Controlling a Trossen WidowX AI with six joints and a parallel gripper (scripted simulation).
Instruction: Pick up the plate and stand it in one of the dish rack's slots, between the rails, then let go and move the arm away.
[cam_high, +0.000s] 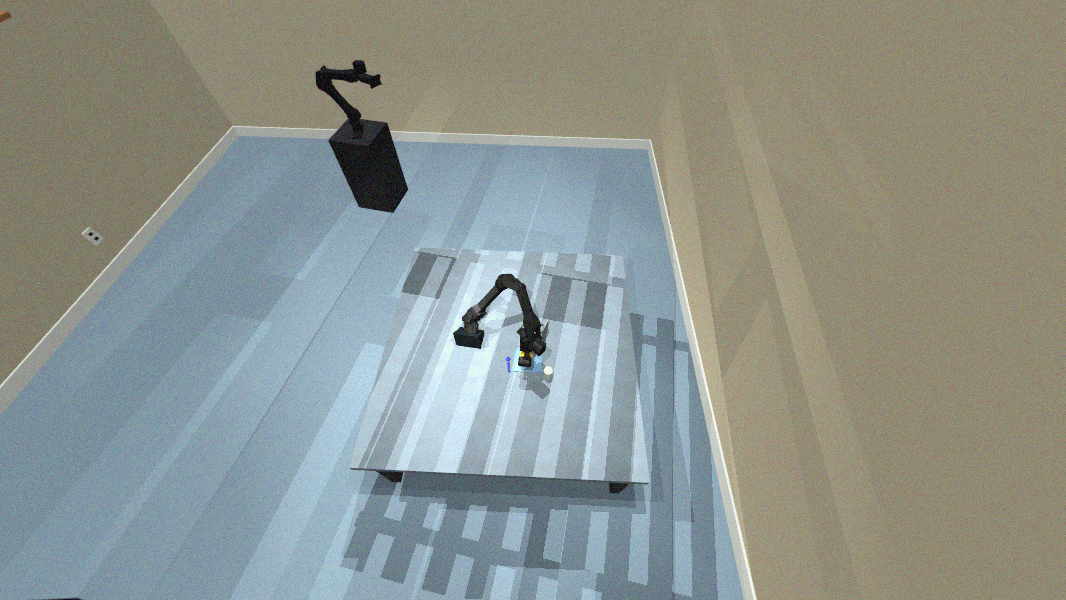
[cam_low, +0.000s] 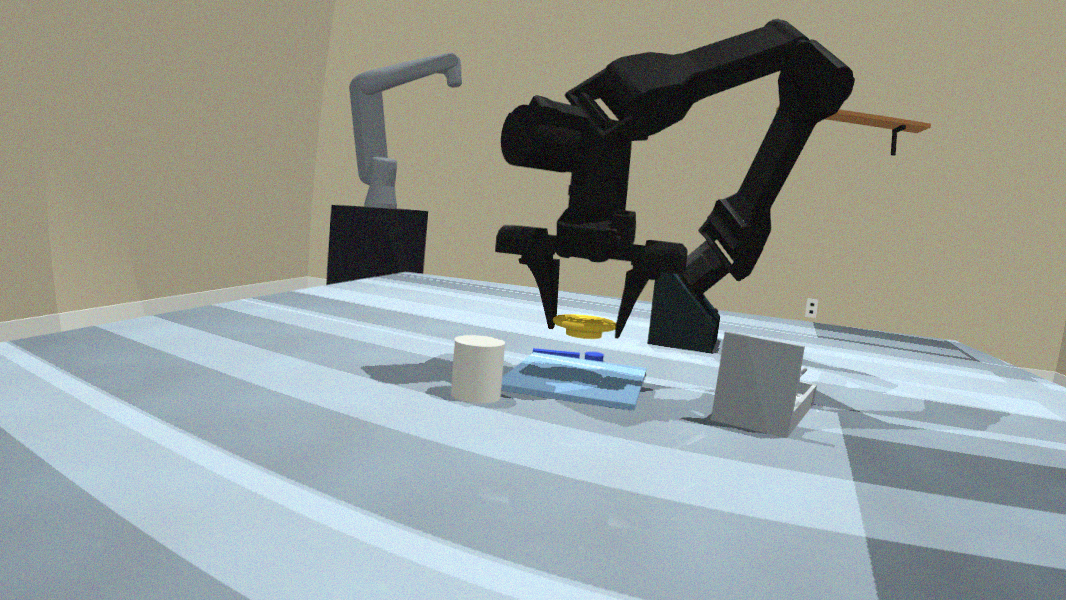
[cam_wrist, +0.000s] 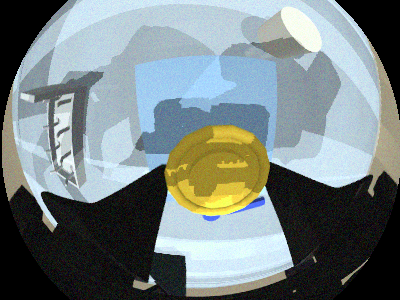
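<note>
Right now the light blue mat is 1 cm ahead of my gripper tip and 4 cm below it. From my gripper tip the other things lie so: blue spoon 9 cm behind, 4 cm to the right, 4 cm below; yellow plate 1 cm above; cream cup 12 cm ahead, 5 cm to the right, 2 cm below.
</note>
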